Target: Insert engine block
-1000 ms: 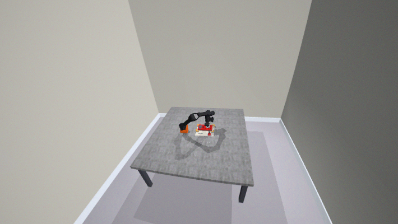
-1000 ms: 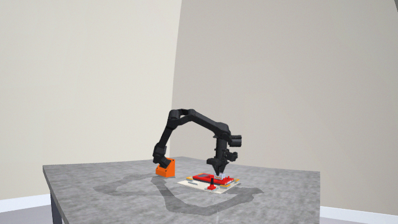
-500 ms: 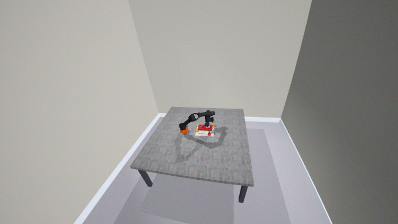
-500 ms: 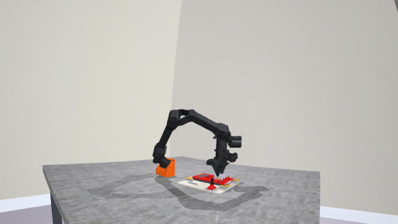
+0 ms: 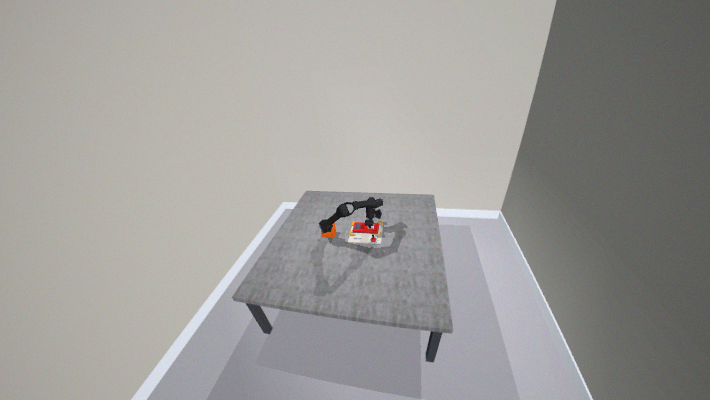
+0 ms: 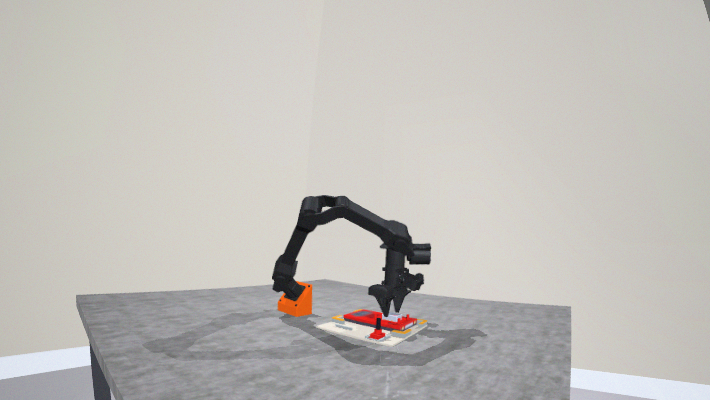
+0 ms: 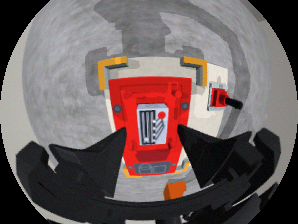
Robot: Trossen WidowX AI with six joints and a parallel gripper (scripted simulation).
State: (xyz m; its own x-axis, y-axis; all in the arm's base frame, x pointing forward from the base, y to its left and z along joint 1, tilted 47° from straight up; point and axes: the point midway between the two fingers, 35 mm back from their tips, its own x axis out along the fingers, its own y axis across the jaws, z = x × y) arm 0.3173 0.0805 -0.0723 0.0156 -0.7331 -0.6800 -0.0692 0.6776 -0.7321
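My gripper tip is 2 cm above the engine block.
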